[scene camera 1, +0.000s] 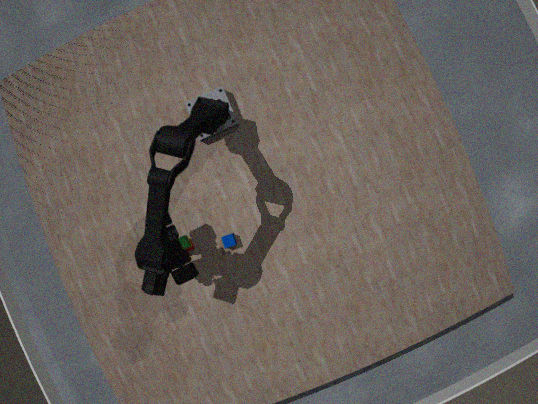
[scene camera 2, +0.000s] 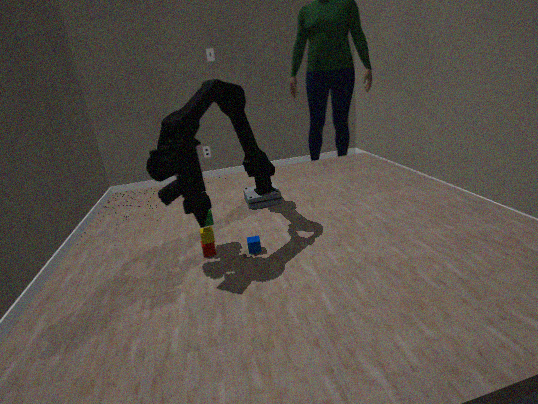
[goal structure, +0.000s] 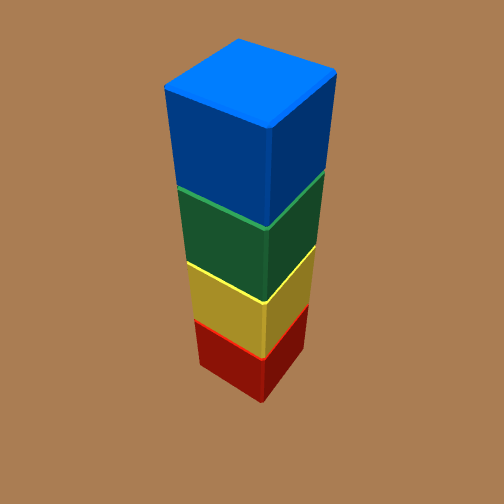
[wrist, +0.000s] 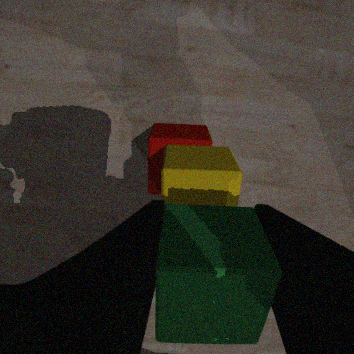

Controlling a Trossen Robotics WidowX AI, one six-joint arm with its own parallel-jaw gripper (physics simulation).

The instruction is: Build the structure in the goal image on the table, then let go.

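A red cube (scene camera 1: 191, 246) (scene camera 2: 209, 250) (wrist: 181, 131) stands on the table. A yellow cube (scene camera 2: 207, 235) (wrist: 202, 159) sits on top of it, a little offset. My gripper (scene camera 2: 205, 220) (wrist: 208, 213) is shut on a green cube (scene camera 1: 185, 243) (scene camera 2: 209, 217) (wrist: 212, 275) and holds it above the yellow cube. In scene camera 2 the green cube is close over the yellow one; whether they touch is hard to tell. A blue cube (scene camera 1: 229, 241) (scene camera 2: 254, 245) stands alone on the table beside the stack.
The arm's base plate (scene camera 1: 220, 95) (scene camera 2: 264, 202) is fixed on the table (scene camera 1: 360, 240) (scene camera 2: 320, 320) behind the cubes. The arm's shadow falls around the stack and the blue cube. A person (scene camera 2: 330, 60) in a green top stands at the back.
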